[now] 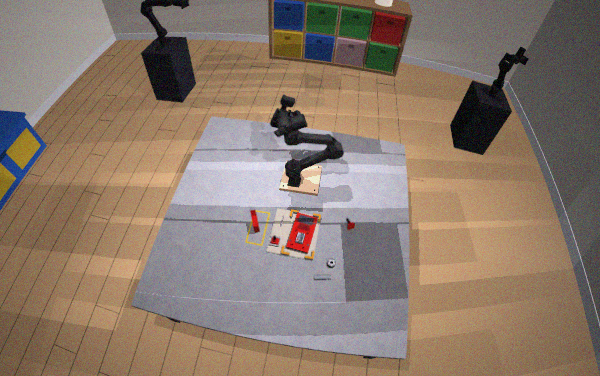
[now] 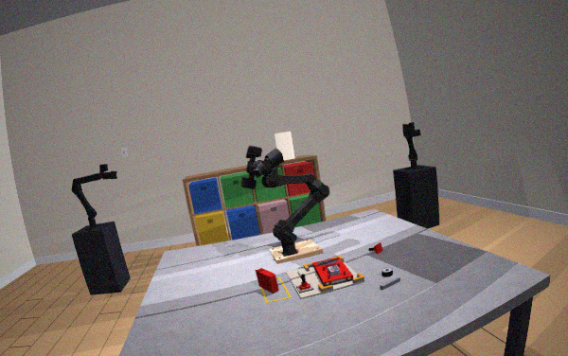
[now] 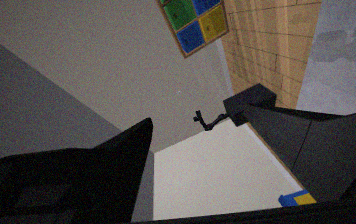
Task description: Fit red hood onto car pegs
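Right now the red hood is 480 mm ahead of my gripper tip, 20 mm to the right of it and 370 mm below it. From my gripper tip the other things lie so: grey engine block: 510 mm ahead, 230 mm to the left, 380 mm below; then wheel: 600 mm ahead, 390 mm to the left, 400 mm below.
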